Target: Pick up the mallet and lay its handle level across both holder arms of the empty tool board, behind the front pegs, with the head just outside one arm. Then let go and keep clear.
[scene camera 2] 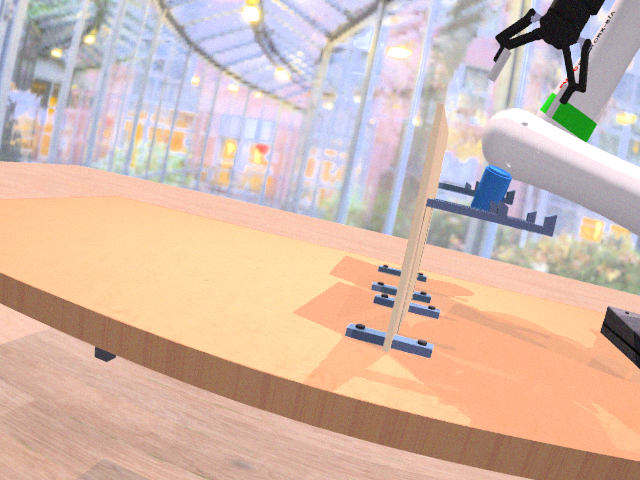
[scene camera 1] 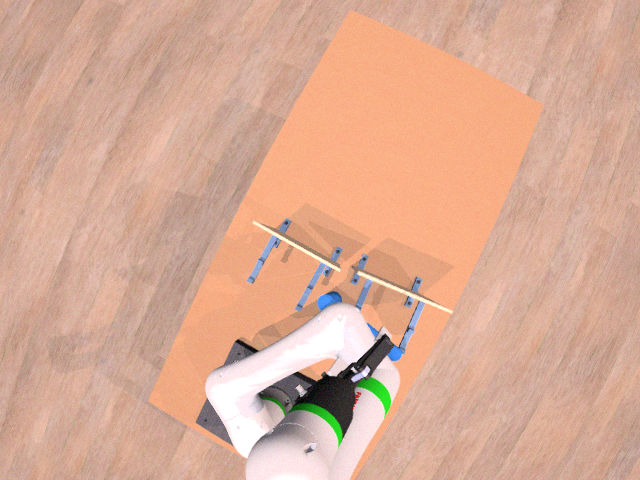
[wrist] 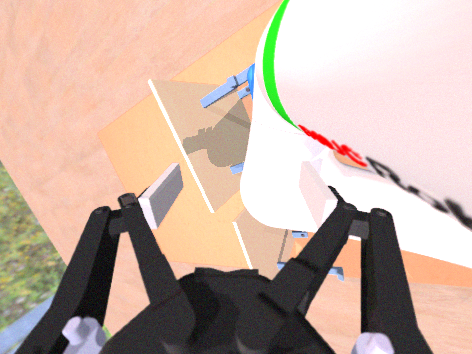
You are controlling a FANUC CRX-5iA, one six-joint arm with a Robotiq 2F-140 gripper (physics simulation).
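Pixels of known places: gripper, fingertip midpoint: (scene camera 2: pixel 519 97) (scene camera 1: pixel 364 347) (wrist: pixel 239 174); arm's base at its link origin: (scene camera 1: pixel 272 405).
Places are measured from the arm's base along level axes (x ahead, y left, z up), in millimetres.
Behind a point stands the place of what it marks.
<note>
The blue mallet shows its head (scene camera 1: pixel 329 300) {x 456, y -78, z 212 mm} (scene camera 2: pixel 492 186) {x 455, y -55, z 179 mm} between the boards, just outside the right board's inner arm. Part of its handle (scene camera 1: pixel 395 353) {x 375, y -285, z 244 mm} (wrist: pixel 251 82) {x 380, y -283, z 242 mm} shows beside that board's outer arm (scene camera 1: pixel 413 327) {x 442, y -332, z 168 mm} near its front end; the middle is hidden by the robot. Whether the handle is level or rests on both arms I cannot tell. The left board (scene camera 1: pixel 296 245) {x 573, y 45, z 248 mm} (wrist: pixel 242 245) {x 557, y -26, z 249 mm} has two blue holder arms with no tool visible on them. The right board (scene camera 1: pixel 404 290) {x 543, y -250, z 274 mm} (wrist: pixel 181 145) {x 535, y -264, z 278 mm} stands beside it. My gripper (scene camera 1: pixel 360 349) {x 400, y -180, z 363 mm} (scene camera 2: pixel 527 85) {x 400, y -180, z 363 mm} (wrist: pixel 239 174) {x 400, y -180, z 363 mm} is open and empty, high above the mallet.
My white forearm (scene camera 1: pixel 305 346) {x 342, y -53, z 298 mm} (scene camera 2: pixel 568 165) {x 349, y -7, z 240 mm} (wrist: pixel 280 170) {x 372, y -159, z 325 mm} passes below the gripper and over the mallet. The dark robot base plate (scene camera 1: pixel 209 415) {x -130, y 215, z -14 mm} (scene camera 2: pixel 622 330) {x 133, y -59, z -13 mm} lies behind the boards' front side. The boards stand on blue feet (scene camera 2: pixel 413 345) {x 567, y 163, z -36 mm} on the orange table top (scene camera 1: pixel 413 113) {x 1152, y -189, z -48 mm} (scene camera 2: pixel 180 268) {x 914, y -5, z -47 mm}.
</note>
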